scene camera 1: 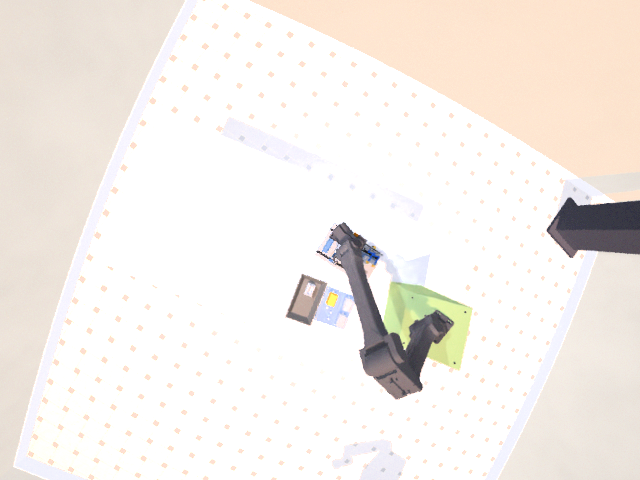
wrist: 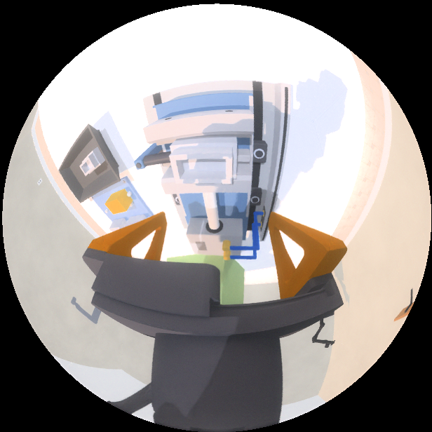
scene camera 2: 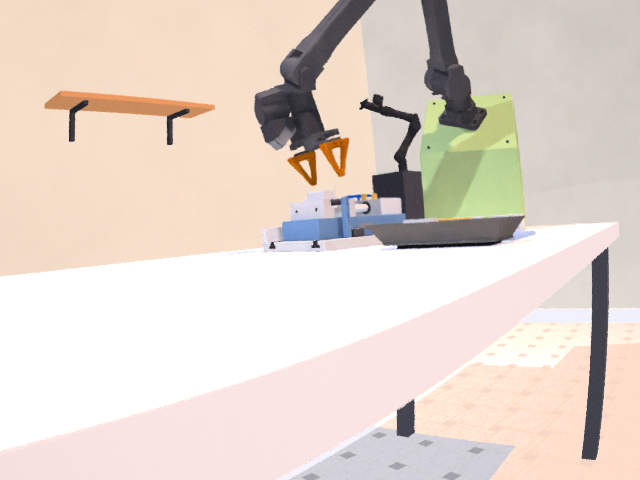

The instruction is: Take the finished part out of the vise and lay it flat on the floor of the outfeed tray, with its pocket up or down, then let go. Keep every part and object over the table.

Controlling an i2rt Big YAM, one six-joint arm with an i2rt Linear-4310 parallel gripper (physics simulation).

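Pixels of known places: gripper, between the fingertips: (scene camera 2: 327, 181); arm's base, origin of its link: (scene camera 1: 437, 326) (scene camera 2: 463, 118).
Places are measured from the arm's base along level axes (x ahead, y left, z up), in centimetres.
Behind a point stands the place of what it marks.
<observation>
The finished part (wrist: 200, 172) is a pale block with a rimmed pocket facing up, in the vise (scene camera 1: 328, 245) {y 2.3, x 54.1, z -25.2 cm} (scene camera 2: 310, 229) {y 4.4, x 54.7, z -27.1 cm} (wrist: 200, 106) next to the pale jaw. In scene camera 2 a pale step (scene camera 2: 320, 195) {y 1.9, x 50.2, z -20.6 cm} shows on top of the vise; I cannot tell whether it is the part. My gripper (scene camera 2: 327, 179) {y -1.9, x 45.6, z -17.3 cm} (wrist: 217, 217) is open and empty, above the vise, its orange fingers spread wide; in scene camera 1 the arm mostly hides it. The outfeed tray (scene camera 1: 302, 312) {y 37.6, x 41.5, z -30.0 cm} (scene camera 2: 444, 233) {y 34.0, x 49.8, z -28.8 cm} (wrist: 103, 186) is dark grey with sloped walls, beside the vise. Its floor is hidden in scene camera 2.
A small pale piece (scene camera 1: 310, 288) {y 24.8, x 46.8, z -27.9 cm} (wrist: 91, 162) lies in the tray. A blue plate (scene camera 1: 324, 315) {y 31.8, x 31.3, z -30.4 cm} beside the tray bears a yellow block (scene camera 1: 332, 298) {y 21.7, x 35.0, z -26.7 cm} (wrist: 119, 201). Blue hoses (wrist: 256, 235) stand at the vise's cylinder end. A green stand (scene camera 1: 449, 341) {y 1.8, x -5.7, z 4.0 cm} (scene camera 2: 470, 180) {y 6.5, x 8.0, z -17.8 cm} rises behind.
</observation>
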